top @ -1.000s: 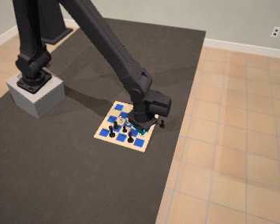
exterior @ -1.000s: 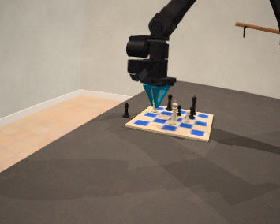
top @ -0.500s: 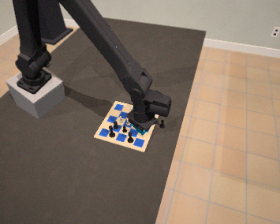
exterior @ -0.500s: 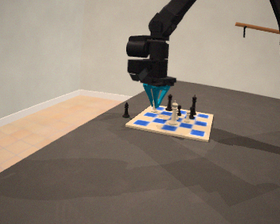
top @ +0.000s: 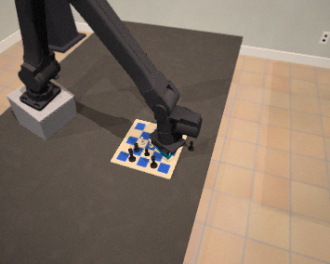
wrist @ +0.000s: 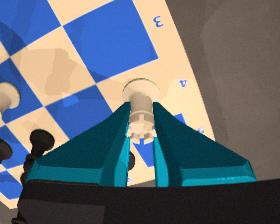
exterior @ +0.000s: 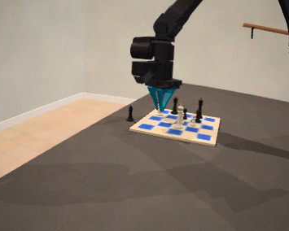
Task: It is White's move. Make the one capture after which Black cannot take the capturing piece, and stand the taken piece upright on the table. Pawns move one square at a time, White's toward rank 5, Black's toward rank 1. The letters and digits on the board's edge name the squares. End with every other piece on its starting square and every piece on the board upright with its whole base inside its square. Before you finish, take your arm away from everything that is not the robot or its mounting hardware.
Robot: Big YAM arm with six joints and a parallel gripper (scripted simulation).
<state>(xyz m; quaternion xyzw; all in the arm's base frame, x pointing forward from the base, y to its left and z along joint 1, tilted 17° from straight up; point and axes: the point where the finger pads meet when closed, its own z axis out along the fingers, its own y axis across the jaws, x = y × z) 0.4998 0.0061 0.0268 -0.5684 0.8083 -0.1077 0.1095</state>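
The tall white piece is 8 cm behind my hand, 7 cm to the left of it and 1 cm above it. Round my hand: blue-and-cream chessboard 8 cm behind, 3 cm to the left, 2 cm below; then tall black piece 11 cm behind, 5 cm to the right, 1 cm above.
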